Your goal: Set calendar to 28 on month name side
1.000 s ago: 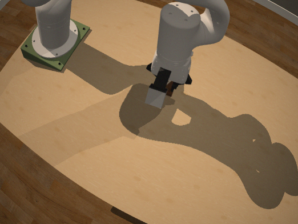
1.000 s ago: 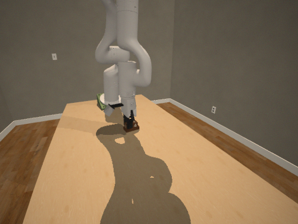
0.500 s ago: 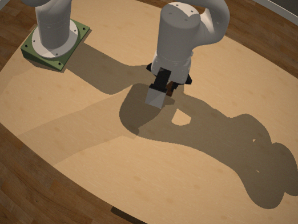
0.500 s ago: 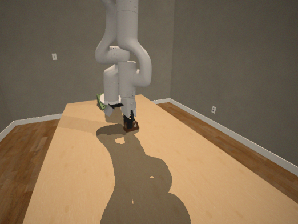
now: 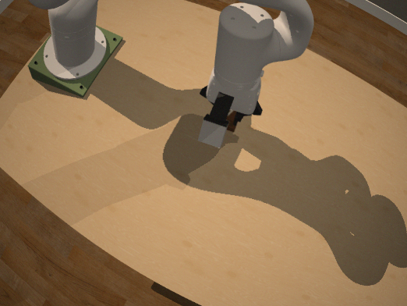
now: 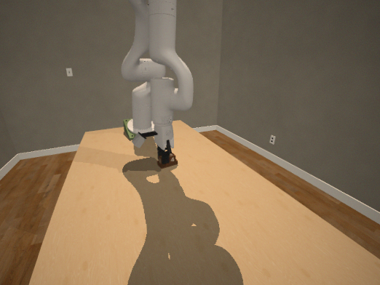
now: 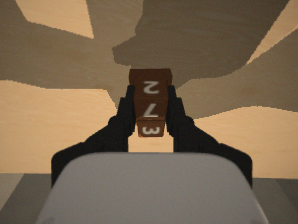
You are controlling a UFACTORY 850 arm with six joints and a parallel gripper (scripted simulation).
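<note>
My gripper is now 3 cm above the tray and 2 cm to the right of it.
</note>
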